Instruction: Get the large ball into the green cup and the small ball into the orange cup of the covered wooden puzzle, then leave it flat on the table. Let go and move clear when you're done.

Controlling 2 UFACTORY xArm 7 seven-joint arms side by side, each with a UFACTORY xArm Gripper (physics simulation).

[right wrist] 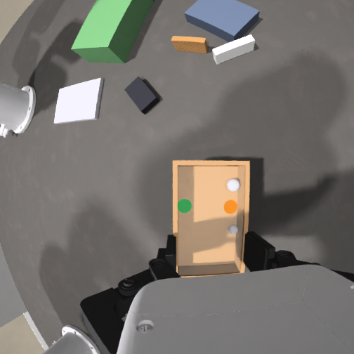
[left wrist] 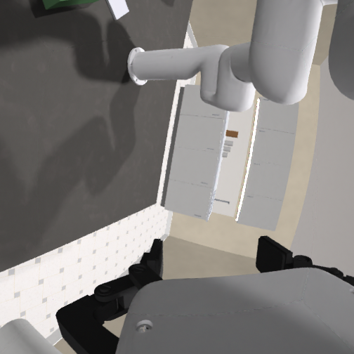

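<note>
The wooden puzzle (right wrist: 211, 163) is a shallow tray, seen from above in the right wrist view. The green cup (right wrist: 184, 205) is by its left wall and the orange cup (right wrist: 230, 206) is near its right wall. The large white ball (right wrist: 233, 185) lies near the right wall, beyond the orange cup. The small grey ball (right wrist: 233, 229) lies near the same wall, on the gripper side of that cup. Both balls are outside the cups. My right gripper (right wrist: 210, 248) is shut on the puzzle across its near end. My left gripper (left wrist: 211, 254) is open and empty, away from the puzzle.
Beyond the puzzle lie a black block (right wrist: 142, 95), a white slab (right wrist: 79, 101), a green block (right wrist: 111, 30), an orange block (right wrist: 190, 44), a white bar (right wrist: 234, 49) and a blue block (right wrist: 222, 17). A white robot arm (left wrist: 170, 64) crosses the left wrist view.
</note>
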